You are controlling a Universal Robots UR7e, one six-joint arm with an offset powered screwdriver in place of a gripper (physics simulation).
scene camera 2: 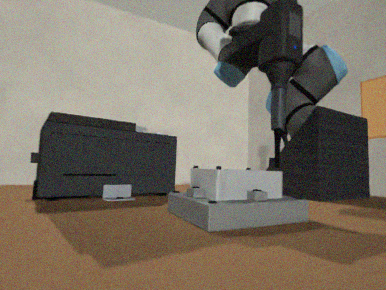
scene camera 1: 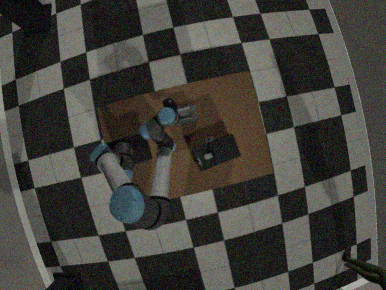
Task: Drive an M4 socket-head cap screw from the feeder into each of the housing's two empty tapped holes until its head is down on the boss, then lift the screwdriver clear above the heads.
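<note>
The light grey housing sits on a grey base plate. Dark screw heads show at the top front-left corner, the back-left corner and further right along the back edge. My screwdriver is upright, its thin dark bit reaching down to the top of the housing near the right end. Whether the bit touches a screw there, and whether a screw is under it, is too small and grainy to tell. The tapped holes do not show. The dark feeder stands on the table, apart from the housing.
A dark block stands behind the housing at the right, near the arm. A small light plate stands in front of the feeder. The brown table top lies under everything. An orange panel is on the right wall.
</note>
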